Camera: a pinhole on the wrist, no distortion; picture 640 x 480 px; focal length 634.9 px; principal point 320.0 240.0 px. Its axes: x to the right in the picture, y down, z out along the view. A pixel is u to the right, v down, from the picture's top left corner.
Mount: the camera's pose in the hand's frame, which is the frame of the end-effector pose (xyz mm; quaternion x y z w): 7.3 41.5 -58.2 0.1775 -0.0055 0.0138 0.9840
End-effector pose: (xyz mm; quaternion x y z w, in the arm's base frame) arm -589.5 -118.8 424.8 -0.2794 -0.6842 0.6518 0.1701
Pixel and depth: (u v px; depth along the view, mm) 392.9 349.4 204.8
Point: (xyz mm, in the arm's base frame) -698.8 -218.2 404.0
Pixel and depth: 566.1 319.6 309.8
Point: -839.4 -240.8 412.6
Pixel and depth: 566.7 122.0 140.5
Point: -681.9 -133.2 440.9
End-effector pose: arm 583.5 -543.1 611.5 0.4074 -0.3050 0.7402 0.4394
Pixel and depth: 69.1 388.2 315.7
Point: 708.0 -802.2 632.0
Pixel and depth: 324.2 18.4 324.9
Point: 809.9 -629.8 737.2
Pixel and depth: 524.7 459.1 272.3
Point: 602.5 -709.4 798.5
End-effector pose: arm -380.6 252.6 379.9 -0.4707 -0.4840 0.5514 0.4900
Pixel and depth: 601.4 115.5 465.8
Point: -727.2 450.3 601.9
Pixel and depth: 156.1 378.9 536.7
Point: -847.0 82.3 468.2
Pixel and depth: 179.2 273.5 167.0
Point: -477.5 214.9 399.7
